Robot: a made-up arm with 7 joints. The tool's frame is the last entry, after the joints. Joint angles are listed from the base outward.
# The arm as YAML. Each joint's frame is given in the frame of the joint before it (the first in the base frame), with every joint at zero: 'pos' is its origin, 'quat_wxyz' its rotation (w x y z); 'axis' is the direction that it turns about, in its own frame. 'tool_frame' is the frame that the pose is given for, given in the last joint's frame.
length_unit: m
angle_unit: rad
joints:
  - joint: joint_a
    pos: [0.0, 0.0, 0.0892]
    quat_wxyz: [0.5, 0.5, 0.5, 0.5]
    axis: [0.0, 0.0, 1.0]
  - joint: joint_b
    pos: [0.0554, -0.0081, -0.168]
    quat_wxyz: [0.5, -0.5, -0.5, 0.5]
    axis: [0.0, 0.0, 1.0]
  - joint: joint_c
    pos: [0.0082, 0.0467, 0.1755]
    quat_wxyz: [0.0, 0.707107, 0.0, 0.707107]
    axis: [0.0, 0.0, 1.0]
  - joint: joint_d
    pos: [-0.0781, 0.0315, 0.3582]
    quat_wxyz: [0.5, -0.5, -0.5, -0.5]
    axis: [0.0, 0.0, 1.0]
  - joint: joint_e
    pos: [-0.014, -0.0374, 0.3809]
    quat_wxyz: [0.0, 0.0, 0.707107, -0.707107]
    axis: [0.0, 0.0, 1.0]
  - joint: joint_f
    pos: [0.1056, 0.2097, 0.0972]
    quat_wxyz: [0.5, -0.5, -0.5, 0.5]
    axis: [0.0, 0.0, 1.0]
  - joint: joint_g
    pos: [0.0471, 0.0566, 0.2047]
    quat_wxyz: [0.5, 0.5, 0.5, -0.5]
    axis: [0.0, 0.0, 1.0]
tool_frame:
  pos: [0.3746, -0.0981, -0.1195]
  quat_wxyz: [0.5, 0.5, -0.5, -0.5]
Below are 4 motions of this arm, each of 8 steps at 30 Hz.
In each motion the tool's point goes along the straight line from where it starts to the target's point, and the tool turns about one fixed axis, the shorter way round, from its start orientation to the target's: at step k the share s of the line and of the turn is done. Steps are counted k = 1, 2, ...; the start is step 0. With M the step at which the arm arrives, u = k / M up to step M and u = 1 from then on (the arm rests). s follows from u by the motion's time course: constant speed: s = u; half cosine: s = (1 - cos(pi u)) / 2; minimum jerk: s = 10 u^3 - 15 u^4 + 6 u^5.
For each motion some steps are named. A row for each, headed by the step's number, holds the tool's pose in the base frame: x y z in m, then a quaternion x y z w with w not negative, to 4 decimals.
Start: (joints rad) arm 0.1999 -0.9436 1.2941 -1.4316 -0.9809 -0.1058 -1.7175
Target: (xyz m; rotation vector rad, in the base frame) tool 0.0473 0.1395 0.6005 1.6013 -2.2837 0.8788
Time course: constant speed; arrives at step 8
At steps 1, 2, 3, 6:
1: 0.0723 0.1013 0.5705 0.5649 -0.7726 0.2839 0.0580
2: 0.0687 0.1068 0.5748 0.5621 -0.7733 0.2860 0.0653
3: 0.0651 0.1122 0.5791 0.5592 -0.7739 0.2882 0.0725
6: 0.0544 0.1286 0.5919 0.5504 -0.7755 0.2946 0.0941

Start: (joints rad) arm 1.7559 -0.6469 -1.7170 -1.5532 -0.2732 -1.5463 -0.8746
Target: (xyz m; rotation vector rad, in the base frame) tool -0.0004 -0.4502 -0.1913 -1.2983 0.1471 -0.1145
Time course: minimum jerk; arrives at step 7
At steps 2, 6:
2: 0.0237 -0.4720 -0.1756 -0.6010 0.0076 -0.0539 0.7974
6: 0.0003 -0.4508 -0.1909 -0.6036 0.0667 -0.0533 0.7927

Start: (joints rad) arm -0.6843 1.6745 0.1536 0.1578 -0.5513 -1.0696 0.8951
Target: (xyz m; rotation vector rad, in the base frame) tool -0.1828 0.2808 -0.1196 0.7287 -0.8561 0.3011
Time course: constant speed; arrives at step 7
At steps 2, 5, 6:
2: -0.1449 0.2537 -0.1304 0.2543 -0.4252 0.2147 0.8417
5: -0.1676 0.2699 -0.1239 0.3087 -0.4134 0.1715 0.8393
6: -0.1752 0.2754 -0.1218 0.3265 -0.4089 0.1569 0.8376

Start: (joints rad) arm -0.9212 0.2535 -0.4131 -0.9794 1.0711 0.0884 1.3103
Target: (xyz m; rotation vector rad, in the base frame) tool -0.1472 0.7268 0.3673 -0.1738 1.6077 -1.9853
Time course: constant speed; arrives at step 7
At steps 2, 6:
2: -0.1675 0.7004 0.3352 -0.0926 0.5543 -0.7633 0.3188
6: -0.1513 0.7215 0.3609 -0.0706 0.5923 -0.7472 0.2930

